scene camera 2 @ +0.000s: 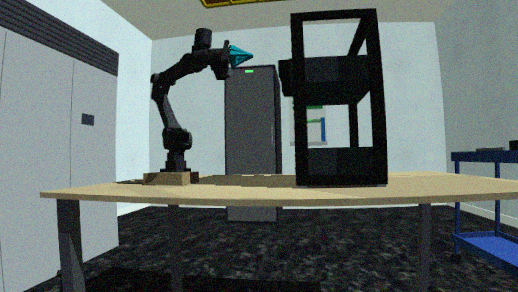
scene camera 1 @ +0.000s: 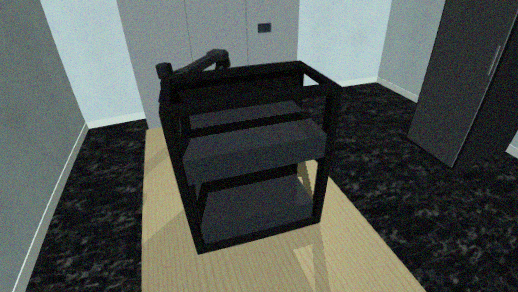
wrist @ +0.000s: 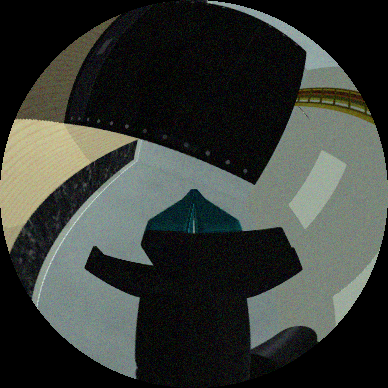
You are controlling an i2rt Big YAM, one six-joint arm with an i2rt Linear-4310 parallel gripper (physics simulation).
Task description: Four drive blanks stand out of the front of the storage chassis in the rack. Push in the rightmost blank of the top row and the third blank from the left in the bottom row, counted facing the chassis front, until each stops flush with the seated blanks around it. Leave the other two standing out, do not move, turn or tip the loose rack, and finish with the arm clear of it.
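Where they show: gripper, fingertip midpoint: (scene camera 2: 253, 56) (wrist: 193, 193); arm's base at its link origin: (scene camera 2: 176, 172).
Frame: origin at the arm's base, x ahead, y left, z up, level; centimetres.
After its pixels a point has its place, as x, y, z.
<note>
The rack (scene camera 1: 330, 120) @(76.8, 37.6, 44.4) (scene camera 2: 299, 140) @(52.0, -11.8, 10.8) stands upright on the table, an open black frame. The storage chassis (scene camera 1: 255, 145) @(77.0, 14.0, 39.5) (scene camera 2: 332, 77) @(63.5, -8.1, 31.9) sits at its upper level; a dark part of its front sticks out toward the arm in scene camera 2. In the wrist view a large near-black face fills the top, with small dots along its edges; single blanks cannot be told apart, nor which stand out. My gripper (scene camera 2: 245, 55) @(37.3, -12.9, 40.2) (wrist: 193, 193) @(37.3, -12.9, 40.2) is shut and empty, its teal fingertips together in a point. It is in front of the rack, apart from it, at about chassis height. The fingertips are hidden in scene camera 1.
The arm's base stands on a wooden block (scene camera 2: 166, 178) @(1.2, -9.1, -1.9) on the table (scene camera 2: 240, 194) @(36.7, -27.3, -4.6). Another dark box (scene camera 1: 255, 207) @(72.5, 14.1, 8.4) (scene camera 2: 330, 165) @(61.7, -7.6, 2.5) sits low in the rack. A dark cabinet (scene camera 2: 250, 150) stands behind the table, and a blue cart (scene camera 2: 475, 156) at the right.
</note>
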